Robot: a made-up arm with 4 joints.
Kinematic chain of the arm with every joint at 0, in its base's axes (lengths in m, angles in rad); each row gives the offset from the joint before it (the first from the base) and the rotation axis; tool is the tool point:
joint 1: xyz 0 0 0.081 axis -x
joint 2: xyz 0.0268 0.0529 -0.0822 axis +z
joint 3: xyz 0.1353 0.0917 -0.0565 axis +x
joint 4: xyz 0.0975 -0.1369 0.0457 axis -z
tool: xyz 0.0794 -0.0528 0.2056
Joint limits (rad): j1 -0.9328..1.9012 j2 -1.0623..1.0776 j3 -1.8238..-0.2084 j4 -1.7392..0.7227
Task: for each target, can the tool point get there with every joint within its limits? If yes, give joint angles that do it. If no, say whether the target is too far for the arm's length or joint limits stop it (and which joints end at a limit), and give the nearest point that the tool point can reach.
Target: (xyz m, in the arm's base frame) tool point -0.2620 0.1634 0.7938
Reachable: no: too far | nearest point -0.1317 0.2019 0.5046 | short by 0.320 m
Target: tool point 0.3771 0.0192 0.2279
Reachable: yes | joints -0.6815 -0.4142 -0.6552 -1.3942
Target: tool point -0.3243 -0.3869 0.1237
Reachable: no: joint limits stop it (at a limit: joint 2, joint 3, joint 4) | nearest point 0.0819 -0.2600 0.1097 | short by 0.426 m
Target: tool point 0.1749 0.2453 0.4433
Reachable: yes | joints -0.7139 0.5872 -0.9823 -0.6054
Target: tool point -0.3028 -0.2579 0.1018
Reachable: no: joint limits stop it (at a limit: joint 2, joint 3, joint 4) | nearest point 0.0819 -0.2608 0.1020 | short by 0.385 m
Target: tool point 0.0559 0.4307 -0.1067
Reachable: yes | joints 0.4466 0.7043 -1.1688 -1.4884
